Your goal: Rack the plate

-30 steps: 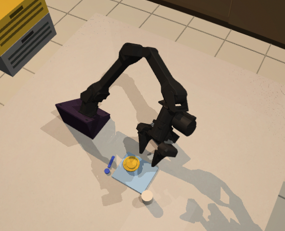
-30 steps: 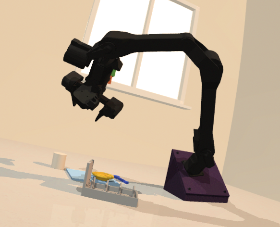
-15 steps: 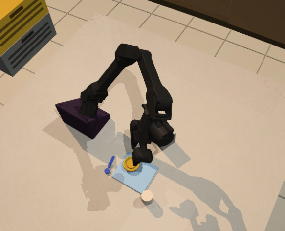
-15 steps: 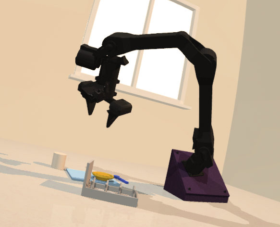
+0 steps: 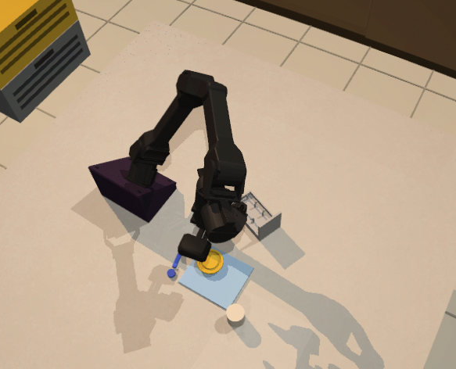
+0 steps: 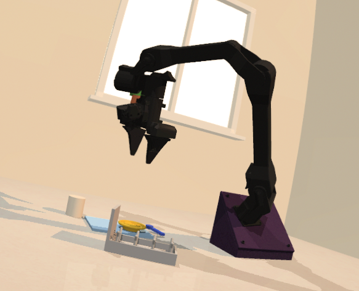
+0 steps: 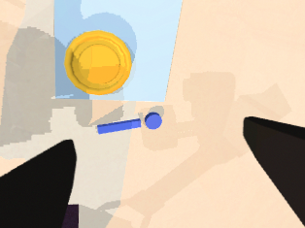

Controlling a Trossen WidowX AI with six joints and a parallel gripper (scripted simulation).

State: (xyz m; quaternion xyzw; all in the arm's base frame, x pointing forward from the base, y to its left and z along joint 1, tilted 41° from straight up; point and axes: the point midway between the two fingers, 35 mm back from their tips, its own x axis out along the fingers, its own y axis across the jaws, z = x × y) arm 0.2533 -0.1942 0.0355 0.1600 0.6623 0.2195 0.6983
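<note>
My gripper tip is now 10 mm past the yellow plate, 20 mm to the right of it and 160 mm above it. From my gripper tip the other things lie so: blue spoon 90 mm behind, 20 mm to the right, 180 mm below; cream cup 110 mm ahead, 90 mm to the right, 150 mm below; light blue mat 20 mm ahead, 180 mm below.
</note>
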